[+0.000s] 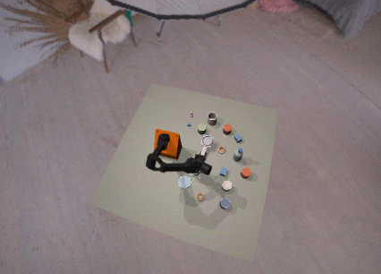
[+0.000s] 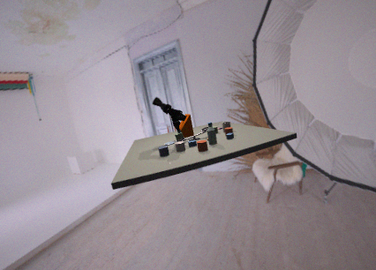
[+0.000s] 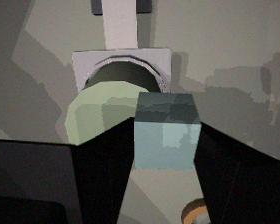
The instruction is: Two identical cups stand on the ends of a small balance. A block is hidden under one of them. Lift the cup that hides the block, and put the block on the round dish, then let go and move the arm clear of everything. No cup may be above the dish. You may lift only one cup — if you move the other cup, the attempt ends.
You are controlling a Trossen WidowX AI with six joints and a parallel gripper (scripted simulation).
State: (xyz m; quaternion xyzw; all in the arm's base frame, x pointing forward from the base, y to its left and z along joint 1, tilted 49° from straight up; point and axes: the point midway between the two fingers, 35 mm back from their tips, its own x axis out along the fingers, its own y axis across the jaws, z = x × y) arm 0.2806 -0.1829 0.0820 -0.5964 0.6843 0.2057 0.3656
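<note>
The round dish is 110 mm below my gripper tip, 110 mm behind it and 90 mm to the right of it. From my gripper tip the other things lie so: balance beam 130 mm to the left, 70 mm below; then cream cylinder 210 mm ahead, 70 mm below, 60 mm to the right; then balance 130 mm to the left, 80 mm below.
</note>
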